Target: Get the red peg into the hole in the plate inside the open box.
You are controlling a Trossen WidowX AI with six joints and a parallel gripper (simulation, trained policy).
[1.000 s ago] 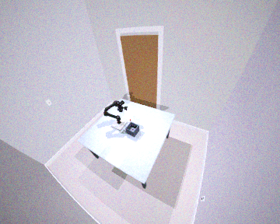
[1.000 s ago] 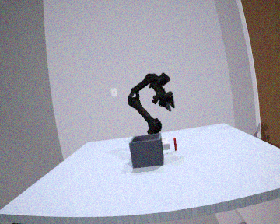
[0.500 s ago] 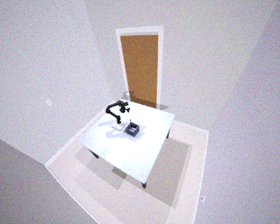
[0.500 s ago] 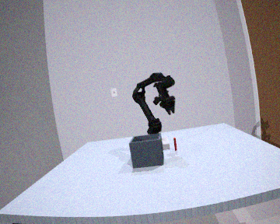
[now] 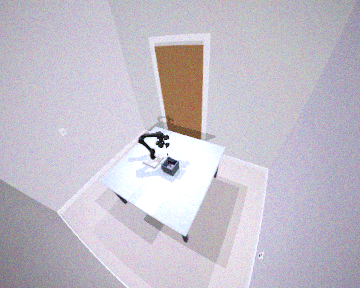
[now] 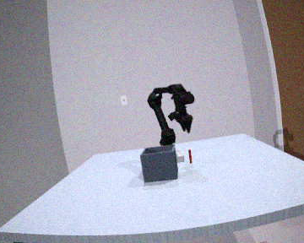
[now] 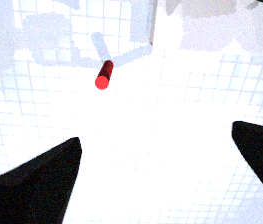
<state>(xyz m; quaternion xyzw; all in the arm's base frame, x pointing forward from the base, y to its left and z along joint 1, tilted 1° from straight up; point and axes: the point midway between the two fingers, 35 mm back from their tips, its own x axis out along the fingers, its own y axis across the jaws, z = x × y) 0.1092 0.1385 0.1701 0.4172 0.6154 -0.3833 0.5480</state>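
Now: gripper tip 13 cm above the red peg, 4 cm short of it and 1 cm to the right of it.
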